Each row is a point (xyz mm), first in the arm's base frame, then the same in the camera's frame.
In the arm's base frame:
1: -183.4 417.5 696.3
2: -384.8 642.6 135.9
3: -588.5 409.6 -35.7
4: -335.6 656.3 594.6
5: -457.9 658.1 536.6
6: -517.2 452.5 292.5
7: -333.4 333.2 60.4
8: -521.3 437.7 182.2
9: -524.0 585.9 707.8
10: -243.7 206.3 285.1
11: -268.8 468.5 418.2
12: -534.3 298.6 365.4
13: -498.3 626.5 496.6
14: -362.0 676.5 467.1
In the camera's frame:
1: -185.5 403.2 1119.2
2: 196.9 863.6 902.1
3: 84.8 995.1 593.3
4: -78.5 667.2 1216.1
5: -104.6 790.4 1166.5
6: -76.0 838.5 846.7
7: 119.2 716.0 625.9
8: -11.5 874.4 763.4
9: -292.0 754.9 1216.5
10: -47.8 508.4 686.4
11: -18.5 593.8 967.4
12: -212.1 761.9 776.6
13: -115.4 824.8 1112.4
14: 3.3 742.6 1145.5

